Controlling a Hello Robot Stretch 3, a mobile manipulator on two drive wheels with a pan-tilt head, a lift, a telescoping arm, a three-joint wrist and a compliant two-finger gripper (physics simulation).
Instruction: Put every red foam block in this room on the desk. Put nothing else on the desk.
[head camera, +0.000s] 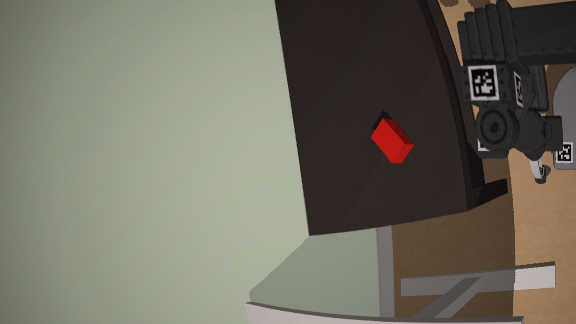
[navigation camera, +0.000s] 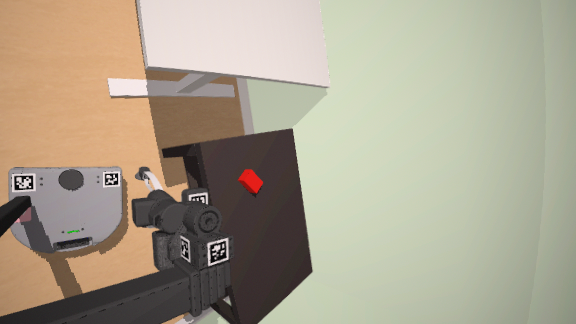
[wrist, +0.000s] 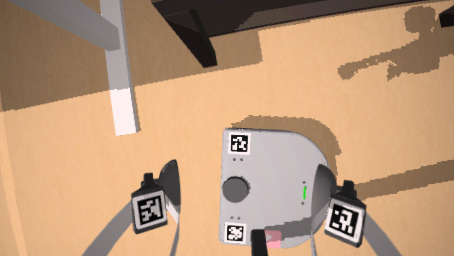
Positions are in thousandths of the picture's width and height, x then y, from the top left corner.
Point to a red foam block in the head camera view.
685, 443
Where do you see a dark brown table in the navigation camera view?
At 473, 798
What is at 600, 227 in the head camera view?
A dark brown table.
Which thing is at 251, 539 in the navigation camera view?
My gripper.
